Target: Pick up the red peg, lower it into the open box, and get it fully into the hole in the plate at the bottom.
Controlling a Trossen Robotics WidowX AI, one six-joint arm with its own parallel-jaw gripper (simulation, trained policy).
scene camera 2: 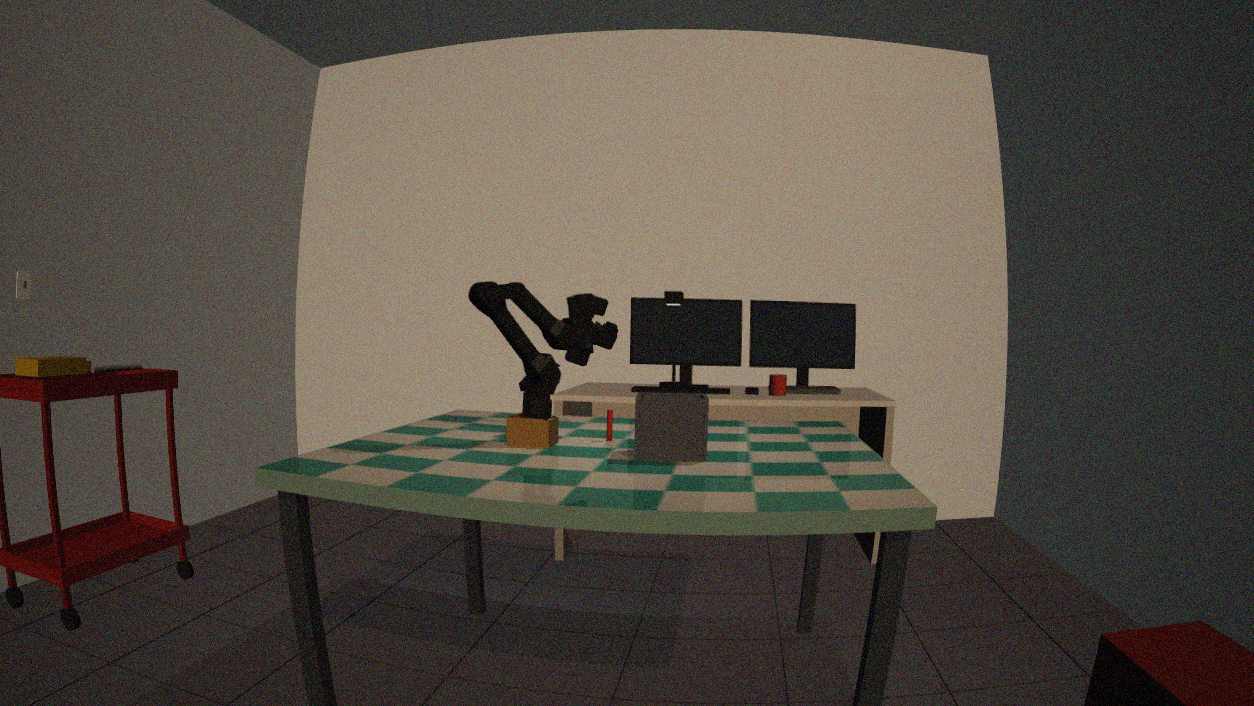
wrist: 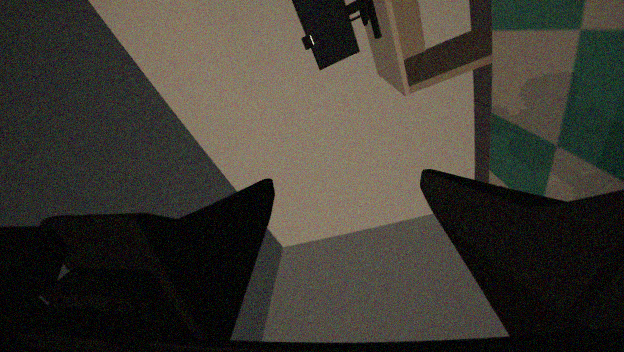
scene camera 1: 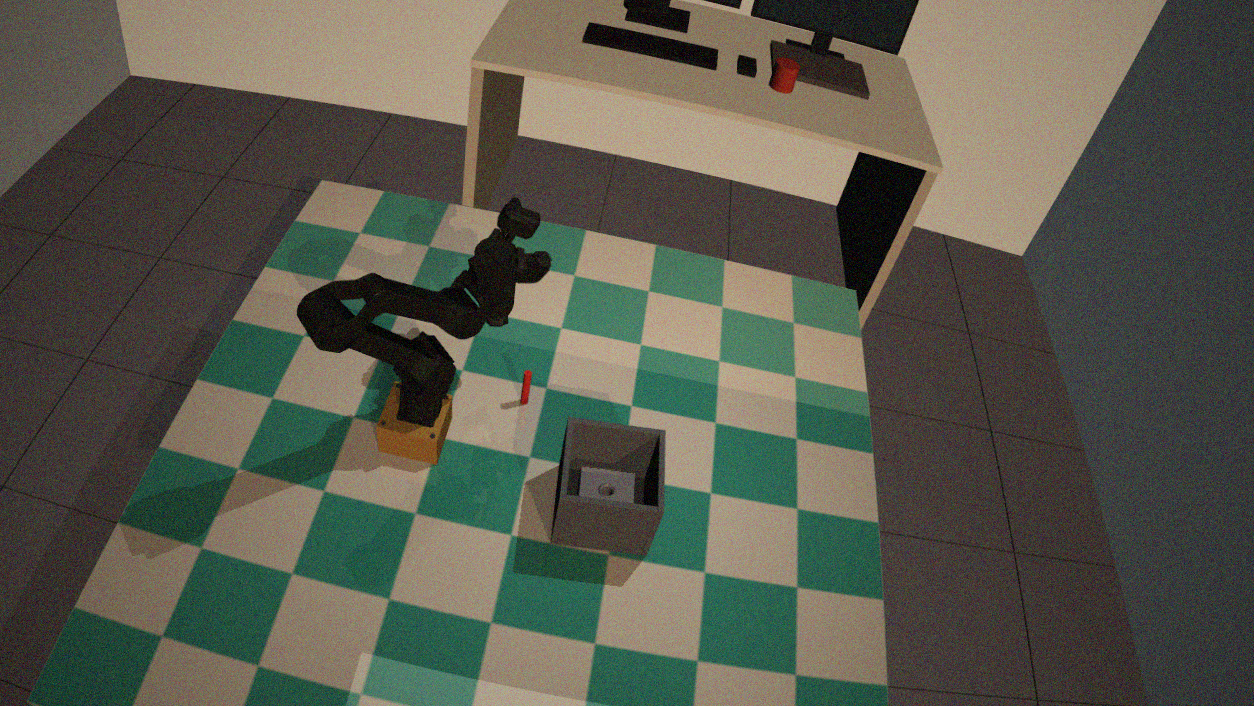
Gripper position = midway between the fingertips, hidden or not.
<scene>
In view: my gripper (scene camera 1: 506, 213) and a light grey plate (scene camera 1: 594, 482).
My gripper shows as well in scene camera 2 (scene camera 2: 587, 326) and in the wrist view (wrist: 345, 182). Scene camera 2 does not show the light grey plate, which is hidden by a grey box. The wrist view does not show the light grey plate: it is out of frame.
</scene>
